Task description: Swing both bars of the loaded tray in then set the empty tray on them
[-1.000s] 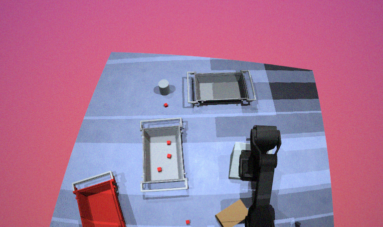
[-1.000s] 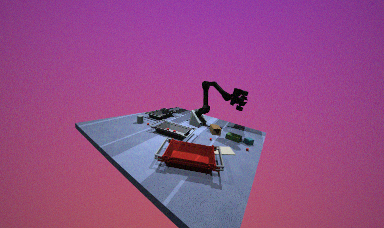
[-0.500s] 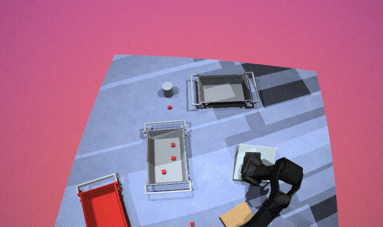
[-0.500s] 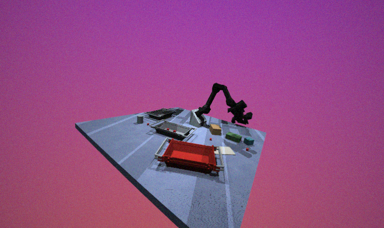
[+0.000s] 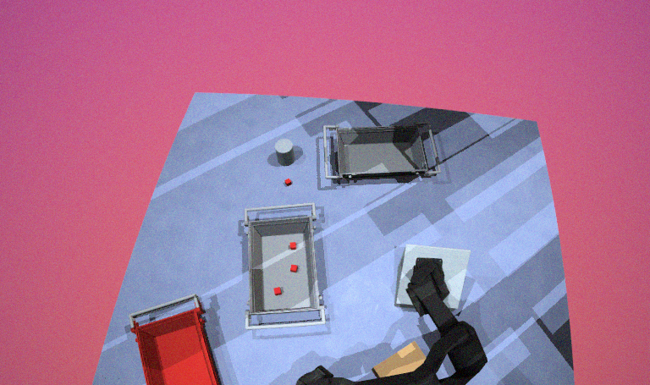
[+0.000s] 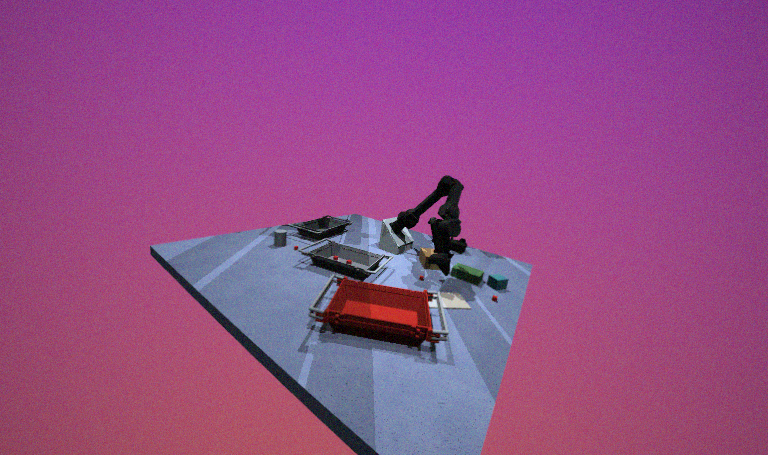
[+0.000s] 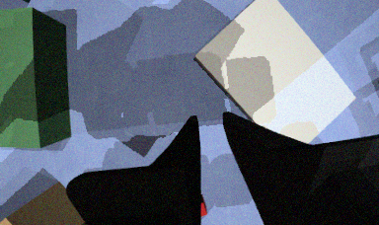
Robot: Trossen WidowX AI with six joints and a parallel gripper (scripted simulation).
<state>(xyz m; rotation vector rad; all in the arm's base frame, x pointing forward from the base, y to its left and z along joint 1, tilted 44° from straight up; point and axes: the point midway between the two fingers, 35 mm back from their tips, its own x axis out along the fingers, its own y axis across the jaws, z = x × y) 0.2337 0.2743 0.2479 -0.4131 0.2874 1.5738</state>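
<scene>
The flat tan sheet is 8 cm ahead of my gripper tip, 6 cm below it and 3 cm to the left of it. From my gripper tip the other things lie so: green box: 18 cm behind, 4 cm to the left, 4 cm below; then teal box: 20 cm behind, 16 cm to the left, 4 cm below; then tan box: 19 cm behind, 15 cm to the right, 3 cm below.
</scene>
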